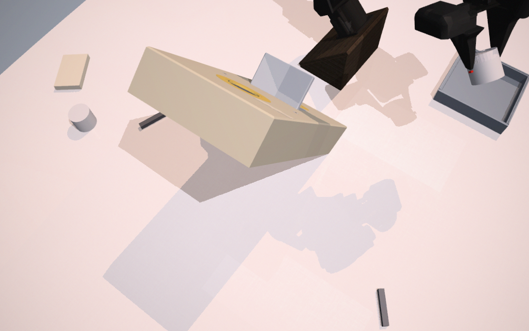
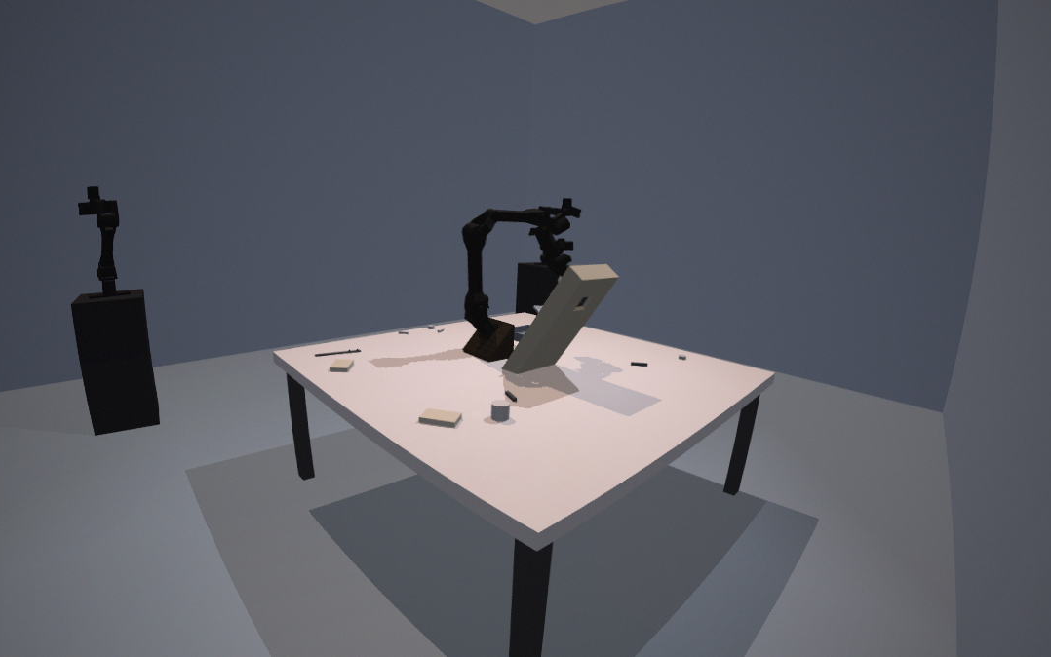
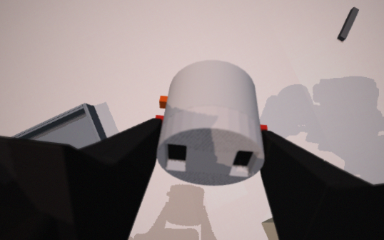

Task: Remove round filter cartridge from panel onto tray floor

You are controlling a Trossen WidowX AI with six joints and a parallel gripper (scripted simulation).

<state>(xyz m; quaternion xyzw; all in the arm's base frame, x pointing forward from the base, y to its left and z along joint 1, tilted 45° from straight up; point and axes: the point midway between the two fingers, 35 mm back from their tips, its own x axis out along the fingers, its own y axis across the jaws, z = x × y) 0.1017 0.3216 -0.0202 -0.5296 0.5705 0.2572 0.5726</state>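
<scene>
Now: gripper tip 26 cm above the grey tray, 20 cm past it and 2 cm to the right of it. From my gripper tip the other things lie so: round filter cartridge (right at my gripper tip).
</scene>
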